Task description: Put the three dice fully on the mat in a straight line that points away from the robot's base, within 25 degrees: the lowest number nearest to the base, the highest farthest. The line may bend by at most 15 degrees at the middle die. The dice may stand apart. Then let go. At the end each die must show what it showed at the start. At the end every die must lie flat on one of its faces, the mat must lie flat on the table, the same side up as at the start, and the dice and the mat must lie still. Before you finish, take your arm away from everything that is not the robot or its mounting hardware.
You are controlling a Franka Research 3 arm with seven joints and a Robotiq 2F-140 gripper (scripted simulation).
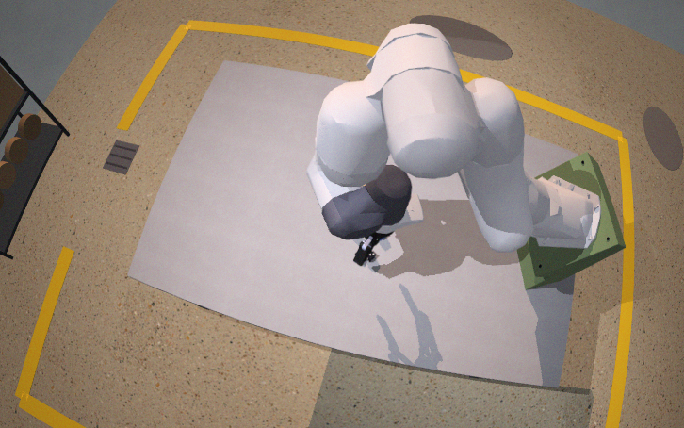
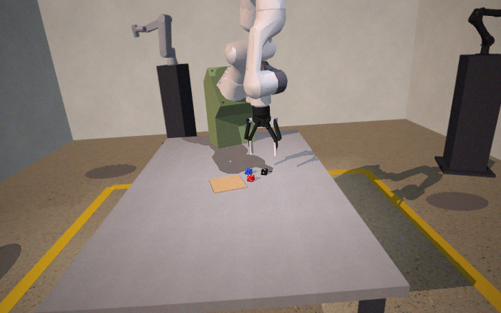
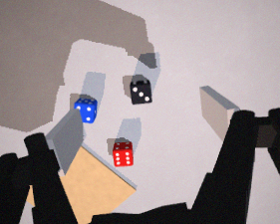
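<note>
My hand is 110 mm above the black die. The rest, counted from my hand: red die: 80 mm ahead, 40 mm to the right, 110 mm below; tan mat: 140 mm ahead, 130 mm to the right, 120 mm below; blue die: 10 mm ahead, 70 mm to the right, 110 mm below.
</note>
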